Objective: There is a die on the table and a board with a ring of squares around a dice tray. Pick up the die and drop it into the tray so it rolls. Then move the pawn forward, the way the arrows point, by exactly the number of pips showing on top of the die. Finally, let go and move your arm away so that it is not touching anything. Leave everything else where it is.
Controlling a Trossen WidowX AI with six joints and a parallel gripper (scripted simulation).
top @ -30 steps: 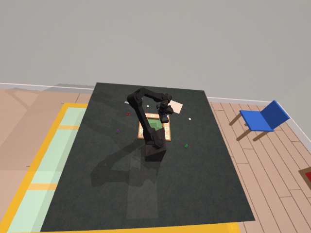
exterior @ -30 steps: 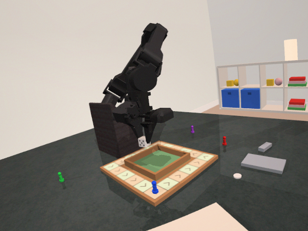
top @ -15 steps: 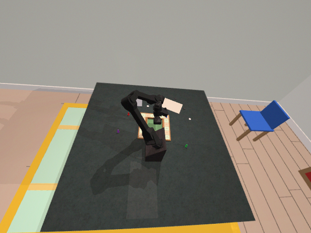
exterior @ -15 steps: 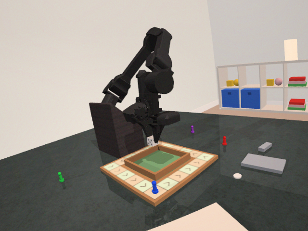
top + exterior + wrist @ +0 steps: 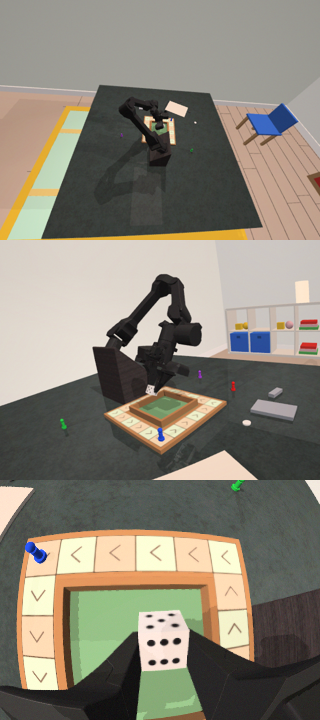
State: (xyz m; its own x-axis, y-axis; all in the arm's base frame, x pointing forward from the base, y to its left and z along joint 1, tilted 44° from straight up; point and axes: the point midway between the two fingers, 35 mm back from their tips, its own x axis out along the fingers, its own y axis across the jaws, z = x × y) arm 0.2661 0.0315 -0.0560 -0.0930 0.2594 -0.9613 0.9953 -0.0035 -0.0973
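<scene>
The blue pawn is 120 mm ahead of my gripper tip, 100 mm to the right of it and 50 mm below it. Also, from my gripper tip: dice tray: 70 mm below, 20 mm to the left, 10 mm ahead; then green pawn: 230 mm to the right, 190 mm behind, 60 mm below; then white die: right at my gripper tip.
</scene>
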